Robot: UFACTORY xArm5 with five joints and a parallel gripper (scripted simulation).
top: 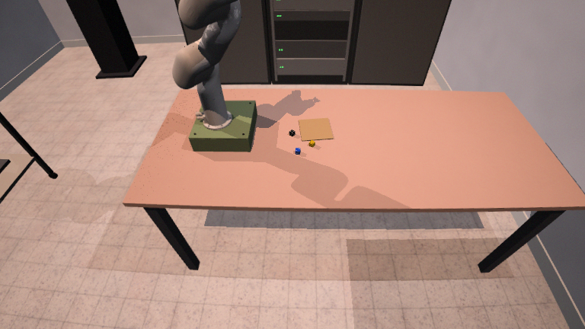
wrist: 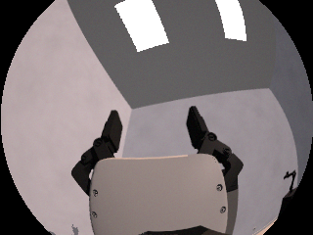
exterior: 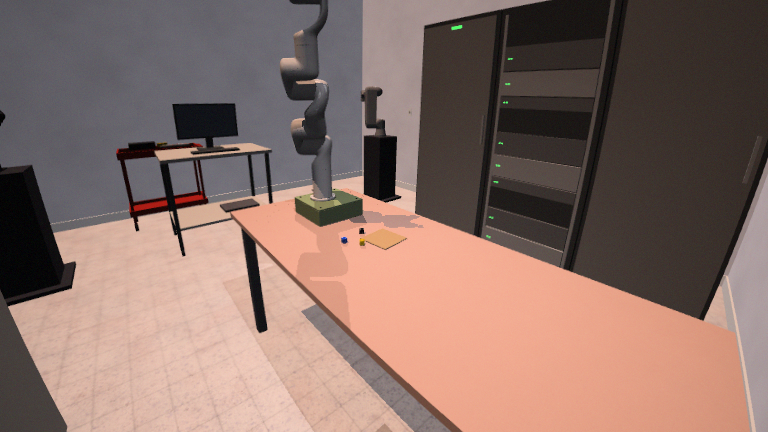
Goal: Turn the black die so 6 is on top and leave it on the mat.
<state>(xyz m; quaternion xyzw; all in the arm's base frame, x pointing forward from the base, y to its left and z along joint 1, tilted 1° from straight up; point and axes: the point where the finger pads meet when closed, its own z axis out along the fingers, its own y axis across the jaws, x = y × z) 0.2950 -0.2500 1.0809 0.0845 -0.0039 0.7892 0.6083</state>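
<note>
Right now my hand is 1150 mm above the blue die, 140 mm to the right of it and 50 mm short of it. From my hand the other things lie so: yellow die: 1150 mm below, 190 mm to the left, 110 mm ahead; black die: 1150 mm below, 250 mm to the left, 30 mm ahead; tan mat: 1160 mm below, 290 mm to the left, 130 mm ahead.
</note>
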